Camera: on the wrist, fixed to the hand. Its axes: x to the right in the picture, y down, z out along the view.
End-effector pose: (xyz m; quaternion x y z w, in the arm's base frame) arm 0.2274 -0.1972 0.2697 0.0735 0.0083 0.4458 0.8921
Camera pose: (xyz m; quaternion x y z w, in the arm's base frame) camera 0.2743 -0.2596 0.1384 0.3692 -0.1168 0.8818 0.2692
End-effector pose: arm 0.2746 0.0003 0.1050 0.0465 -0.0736 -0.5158 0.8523
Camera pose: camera 0.2018 -0.0172 -0.0281 0.0876 -0.3849 0.2468 0.8850
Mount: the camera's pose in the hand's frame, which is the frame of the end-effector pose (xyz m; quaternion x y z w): -0.0281 -0.0923 -0.1184 0.2502 -0.2062 0.6783 0.6594
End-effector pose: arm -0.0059 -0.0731 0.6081 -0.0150 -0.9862 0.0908 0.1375
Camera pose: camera 0.0531 -0.1447 0.7294 0.6257 0.6458 -0.4030 0.1705
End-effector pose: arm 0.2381 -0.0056 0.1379 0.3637 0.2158 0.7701 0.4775
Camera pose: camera 0.2086 0.0127 -0.0108 -0.6645 0.0102 -0.7027 0.2540
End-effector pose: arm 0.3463 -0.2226 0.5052 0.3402 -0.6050 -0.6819 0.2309
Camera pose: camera 0.4618 -0.2664 0.4154 -0.2689 -0.8479 -0.2118 0.4049
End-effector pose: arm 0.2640 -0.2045 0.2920 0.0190 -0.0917 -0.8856 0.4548
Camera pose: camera 0.2203 -0.1464 0.1577 -0.1185 -0.3887 -0.2565 0.8770
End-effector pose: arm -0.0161 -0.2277 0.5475 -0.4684 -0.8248 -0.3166 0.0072
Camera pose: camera -0.1058 -0.3452 0.5859 -0.9318 -0.3069 0.0991 0.1666
